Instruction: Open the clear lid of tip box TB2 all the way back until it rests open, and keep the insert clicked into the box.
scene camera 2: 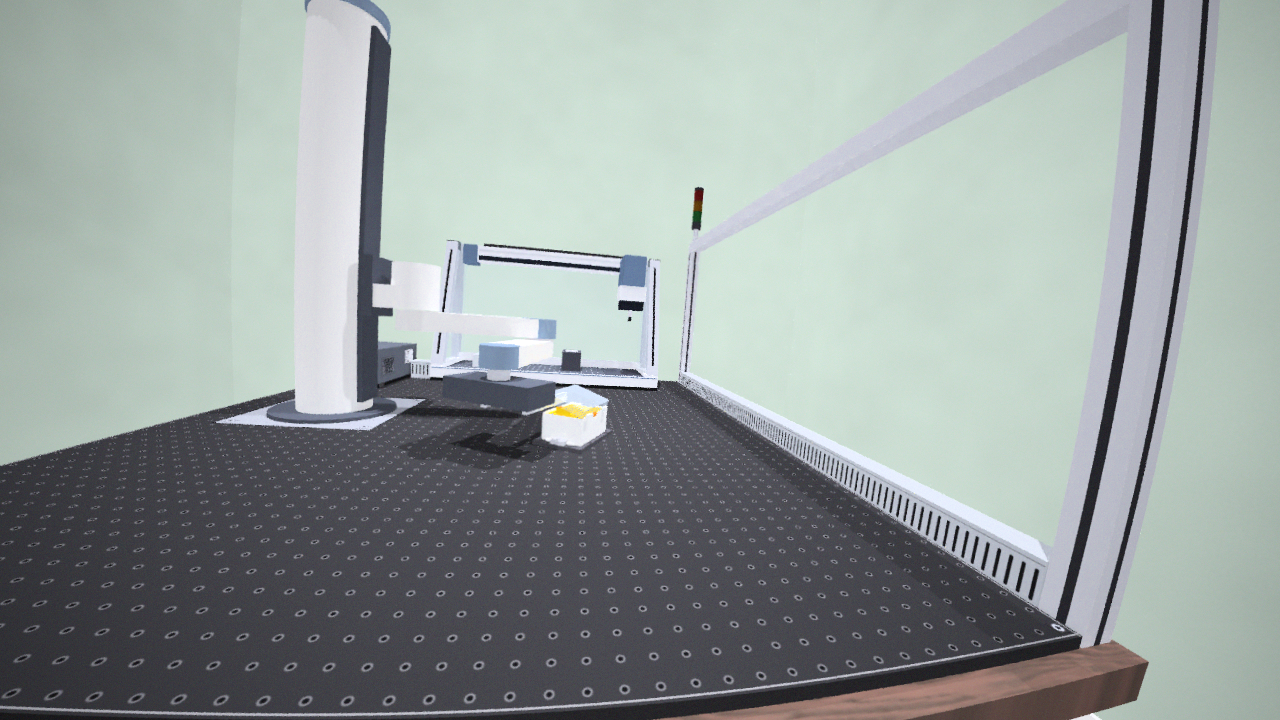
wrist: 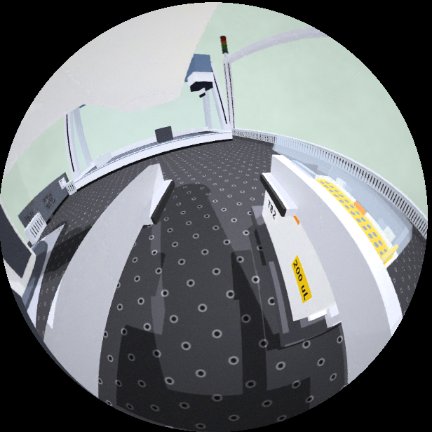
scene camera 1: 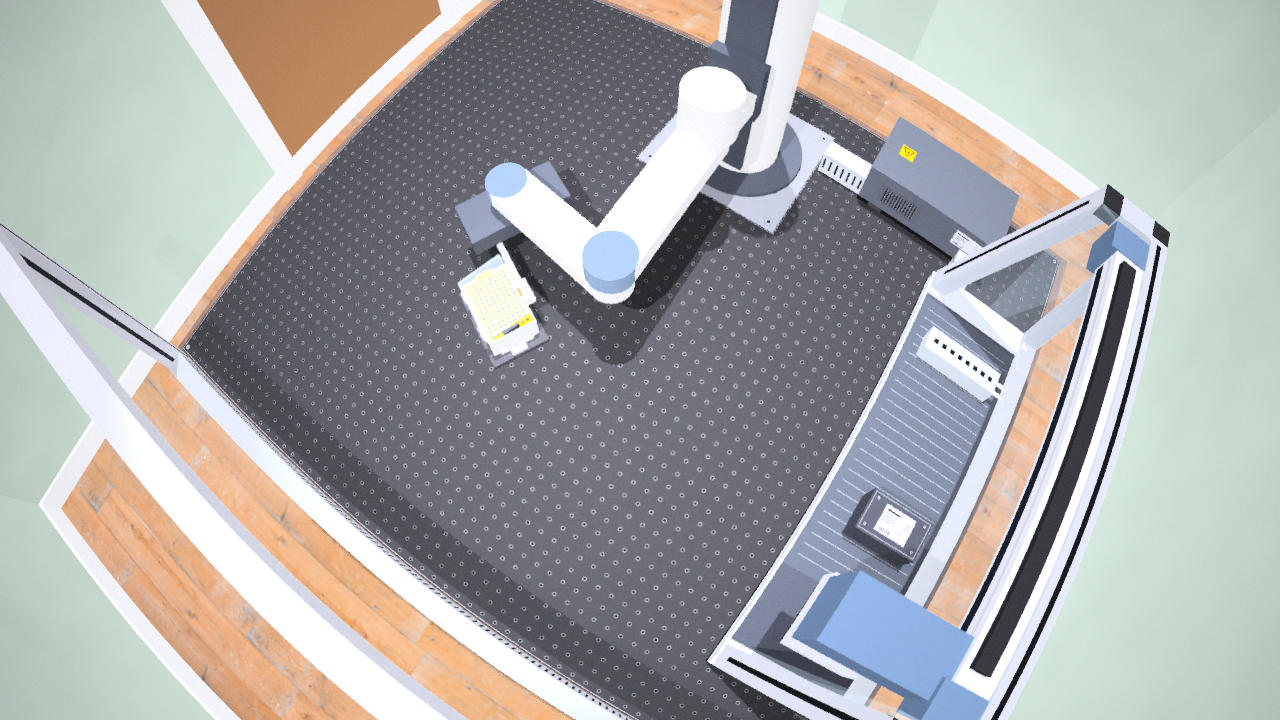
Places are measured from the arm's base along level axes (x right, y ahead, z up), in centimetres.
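Where they show: gripper, fingertip midpoint: (scene camera 1: pixel 555 288); arm's base at its link origin: (scene camera 2: pixel 336 414) (scene camera 1: pixel 740 149).
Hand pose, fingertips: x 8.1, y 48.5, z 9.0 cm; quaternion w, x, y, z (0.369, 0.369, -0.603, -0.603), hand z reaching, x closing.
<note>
Things, the pixels of their top centre, and the offset from my fingertips. "spot": a spot on its surface instead.
- white tip box TB2 at its top centre: (scene camera 1: pixel 497 301) (scene camera 2: pixel 576 407) dx +7.2, dy +6.7, dz -1.1 cm
- yellow insert at its top centre: (scene camera 1: pixel 496 299) (scene camera 2: pixel 576 403) dx +7.2, dy +6.7, dz -0.2 cm
- clear lid at a spot on its surface: (scene camera 2: pixel 586 394) spot: dx +4.9, dy +8.6, dz +1.2 cm
- grey controller box at a spot on its surface: (scene camera 1: pixel 948 183) spot: dx -48.0, dy -59.7, dz +3.8 cm
- dark block at a spot on its surface: (scene camera 1: pixel 890 526) spot: dx -64.9, dy +5.1, dz +4.4 cm
The white tip box TB2 (scene camera 1: pixel 514 342) (scene camera 2: pixel 561 431) (wrist: pixel 281 247) stands on a dark holder, its labels facing my gripper's side in the wrist view. The yellow insert (scene camera 1: pixel 498 302) (scene camera 2: pixel 573 411) (wrist: pixel 357 216) is in the box top; I cannot tell whether it is fully clicked in. The clear lid (scene camera 2: pixel 586 394) (wrist: pixel 382 200) looks partly raised and slants above the insert in scene camera 2; its exact angle is unclear. My gripper (scene camera 2: pixel 514 411) (wrist: pixel 215 168) is shut with nothing between its fingers, which keep a gap. Its right finger in the wrist view is beside the box and hides part of it.
The robot column (scene camera 1: pixel 785 89) (scene camera 2: pixel 332 205) stands on its base plate behind the arm. A grey controller box (scene camera 1: pixel 948 183) (wrist: pixel 47 200) is near it. A gantry frame (scene camera 2: pixel 650 331) stands at the far side, with a dark block (scene camera 1: pixel 890 526) (scene camera 2: pixel 571 360) (wrist: pixel 163 133) on its deck.
</note>
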